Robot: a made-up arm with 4 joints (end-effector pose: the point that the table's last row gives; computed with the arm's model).
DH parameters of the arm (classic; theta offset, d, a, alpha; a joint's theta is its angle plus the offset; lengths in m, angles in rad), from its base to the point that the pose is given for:
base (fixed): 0.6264 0 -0.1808 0
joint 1: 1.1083 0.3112 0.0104 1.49
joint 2: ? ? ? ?
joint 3: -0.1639 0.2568 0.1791 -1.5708
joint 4: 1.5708 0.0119 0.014 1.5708
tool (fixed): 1.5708 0.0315 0 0
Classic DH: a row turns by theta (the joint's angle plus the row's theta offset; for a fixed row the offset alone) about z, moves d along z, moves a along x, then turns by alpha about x.
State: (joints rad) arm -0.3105 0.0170 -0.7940 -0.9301
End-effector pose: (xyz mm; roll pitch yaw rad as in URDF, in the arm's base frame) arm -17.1 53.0 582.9 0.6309 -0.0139 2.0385
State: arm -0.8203 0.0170 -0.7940 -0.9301
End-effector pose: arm 44.1 -30.4 582.9 0.6309 -0.0139 1.5287
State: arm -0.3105 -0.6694 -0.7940 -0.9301
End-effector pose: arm 14.9 178.4 419.0 1.0508 0.5421 2.0964
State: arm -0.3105 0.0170 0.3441 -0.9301
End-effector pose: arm -217.6 156.7 584.2 0.6240 0.0030 -3.1066
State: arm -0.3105 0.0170 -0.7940 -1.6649
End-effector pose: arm -34.1 44.2 598.5 -0.1039 -0.0139 2.0385
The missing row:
joint 2: 0 -0.0594 0.0402 -1.49
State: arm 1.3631 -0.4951 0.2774 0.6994
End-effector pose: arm -472.3 -173.7 395.2 2.7618 -0.0440 -1.5529
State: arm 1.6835 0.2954 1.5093 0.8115
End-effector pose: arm -87.3 -347.5 541.1 2.3182 0.2876 0.0659
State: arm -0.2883 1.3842 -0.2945 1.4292
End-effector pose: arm -163.4 -272.0 546.9 1.6365 -0.3840 3.0054
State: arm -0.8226 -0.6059 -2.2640 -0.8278
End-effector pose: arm -38.0 -106.9 594.4 0.2535 0.3691 -0.0886
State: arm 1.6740 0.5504 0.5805 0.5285
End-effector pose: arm -175.1 -276.7 614.0 1.5941 0.2237 -0.8995
